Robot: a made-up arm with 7 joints.
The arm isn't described. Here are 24 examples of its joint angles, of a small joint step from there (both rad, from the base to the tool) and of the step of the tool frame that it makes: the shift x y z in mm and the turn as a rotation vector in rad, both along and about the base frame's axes.
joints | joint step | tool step
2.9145 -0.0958 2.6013 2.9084 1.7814 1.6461 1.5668 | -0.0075 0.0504 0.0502 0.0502 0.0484 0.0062 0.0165 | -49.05 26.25 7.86 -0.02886 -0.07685 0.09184
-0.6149 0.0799 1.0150 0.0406 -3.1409 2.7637 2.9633 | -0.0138 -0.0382 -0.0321 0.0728 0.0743 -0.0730 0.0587 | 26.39 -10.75 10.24 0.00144 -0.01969 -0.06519
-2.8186 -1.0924 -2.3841 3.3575 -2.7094 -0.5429 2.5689 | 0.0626 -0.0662 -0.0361 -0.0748 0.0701 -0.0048 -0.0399 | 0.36 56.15 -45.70 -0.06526 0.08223 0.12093
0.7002 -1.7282 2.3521 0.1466 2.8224 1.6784 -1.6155 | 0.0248 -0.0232 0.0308 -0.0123 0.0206 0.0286 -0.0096 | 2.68 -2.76 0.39 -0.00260 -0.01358 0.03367
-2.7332 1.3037 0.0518 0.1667 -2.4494 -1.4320 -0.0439 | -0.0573 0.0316 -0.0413 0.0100 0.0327 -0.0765 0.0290 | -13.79 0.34 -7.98 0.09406 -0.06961 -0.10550
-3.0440 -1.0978 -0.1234 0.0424 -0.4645 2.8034 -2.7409 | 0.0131 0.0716 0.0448 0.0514 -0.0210 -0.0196 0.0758 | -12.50 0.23 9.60 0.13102 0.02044 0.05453
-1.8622 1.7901 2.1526 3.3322 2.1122 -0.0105 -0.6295 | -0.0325 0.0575 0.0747 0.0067 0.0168 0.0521 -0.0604 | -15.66 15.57 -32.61 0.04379 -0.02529 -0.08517
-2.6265 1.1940 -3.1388 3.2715 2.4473 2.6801 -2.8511 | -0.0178 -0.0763 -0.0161 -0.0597 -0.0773 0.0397 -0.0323 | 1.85 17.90 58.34 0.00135 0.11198 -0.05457
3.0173 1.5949 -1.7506 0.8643 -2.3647 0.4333 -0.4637 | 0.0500 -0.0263 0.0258 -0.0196 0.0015 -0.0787 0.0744 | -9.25 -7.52 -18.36 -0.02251 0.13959 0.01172
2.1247 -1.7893 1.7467 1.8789 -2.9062 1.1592 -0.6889 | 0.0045 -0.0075 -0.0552 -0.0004 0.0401 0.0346 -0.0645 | 5.97 -6.09 21.13 -0.08217 0.07631 0.04196
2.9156 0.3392 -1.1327 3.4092 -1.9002 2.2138 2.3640 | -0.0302 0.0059 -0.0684 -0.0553 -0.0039 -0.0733 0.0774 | -19.37 6.28 13.78 0.03597 -0.09460 -0.15448
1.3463 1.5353 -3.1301 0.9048 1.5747 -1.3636 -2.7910 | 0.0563 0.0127 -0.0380 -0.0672 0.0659 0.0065 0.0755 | -21.56 -19.44 -17.64 -0.03715 -0.08392 0.11852
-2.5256 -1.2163 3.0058 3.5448 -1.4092 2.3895 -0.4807 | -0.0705 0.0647 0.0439 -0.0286 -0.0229 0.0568 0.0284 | -2.27 -39.98 13.76 0.07254 -0.01750 -0.12848
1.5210 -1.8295 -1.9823 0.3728 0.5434 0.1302 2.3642 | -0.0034 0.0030 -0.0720 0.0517 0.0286 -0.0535 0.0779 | 2.33 -11.17 -35.99 -0.02490 0.20117 -0.04138
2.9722 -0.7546 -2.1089 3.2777 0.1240 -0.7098 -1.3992 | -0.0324 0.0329 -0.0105 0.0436 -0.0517 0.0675 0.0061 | -33.44 -10.13 17.18 -0.05853 -0.01280 -0.06126
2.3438 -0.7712 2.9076 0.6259 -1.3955 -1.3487 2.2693 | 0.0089 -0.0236 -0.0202 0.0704 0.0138 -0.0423 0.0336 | 5.40 -16.47 2.01 -0.00825 -0.03842 -0.02271
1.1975 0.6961 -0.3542 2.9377 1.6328 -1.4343 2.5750 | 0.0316 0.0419 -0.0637 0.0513 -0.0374 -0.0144 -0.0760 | -15.56 6.66 0.22 -0.08238 -0.03847 -0.06059
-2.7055 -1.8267 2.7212 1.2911 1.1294 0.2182 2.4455 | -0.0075 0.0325 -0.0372 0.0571 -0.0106 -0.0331 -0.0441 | 44.49 0.22 8.19 0.00873 -0.08341 0.08845
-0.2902 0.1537 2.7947 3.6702 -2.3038 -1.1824 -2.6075 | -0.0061 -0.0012 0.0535 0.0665 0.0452 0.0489 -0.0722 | 18.21 -15.22 -9.03 0.10508 0.10976 0.04792
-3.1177 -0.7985 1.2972 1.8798 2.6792 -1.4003 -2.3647 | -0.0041 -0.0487 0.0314 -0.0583 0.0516 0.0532 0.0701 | 6.65 -13.81 -24.66 -0.01672 -0.01813 0.03074
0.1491 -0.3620 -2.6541 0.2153 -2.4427 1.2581 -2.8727 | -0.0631 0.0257 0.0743 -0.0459 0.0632 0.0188 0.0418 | 10.02 7.99 4.11 -0.02461 0.00260 -0.06837
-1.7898 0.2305 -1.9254 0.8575 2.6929 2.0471 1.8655 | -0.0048 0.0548 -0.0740 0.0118 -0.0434 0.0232 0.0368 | 11.47 11.80 13.87 0.08057 -0.00842 -0.00702
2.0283 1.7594 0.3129 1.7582 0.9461 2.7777 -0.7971 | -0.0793 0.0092 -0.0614 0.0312 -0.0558 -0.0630 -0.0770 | 26.24 20.91 -18.31 0.10716 -0.05847 -0.10762
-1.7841 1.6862 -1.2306 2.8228 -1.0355 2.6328 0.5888 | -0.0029 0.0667 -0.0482 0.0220 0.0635 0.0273 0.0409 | 4.48 3.42 -28.30 0.02705 0.02508 0.01180
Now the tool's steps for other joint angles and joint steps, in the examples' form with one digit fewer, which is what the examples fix.
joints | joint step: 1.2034 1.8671 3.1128 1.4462 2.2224 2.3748 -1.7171 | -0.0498 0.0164 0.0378 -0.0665 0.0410 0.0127 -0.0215
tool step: 22.9 -25.7 -0.2 0.0450 0.0302 -0.0048
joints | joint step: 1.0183 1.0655 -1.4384 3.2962 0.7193 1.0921 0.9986 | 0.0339 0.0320 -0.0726 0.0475 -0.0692 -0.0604 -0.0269
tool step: -32.4 21.8 -14.5 -0.0819 -0.1630 0.0564
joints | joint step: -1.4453 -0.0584 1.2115 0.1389 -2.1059 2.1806 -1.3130 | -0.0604 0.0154 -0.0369 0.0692 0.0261 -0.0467 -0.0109
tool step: -0.2 -24.2 4.1 0.0444 -0.0496 -0.1201
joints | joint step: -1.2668 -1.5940 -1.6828 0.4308 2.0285 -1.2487 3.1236 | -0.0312 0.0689 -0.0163 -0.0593 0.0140 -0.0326 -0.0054
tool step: 14.0 14.2 1.9 0.0870 -0.0149 0.0487
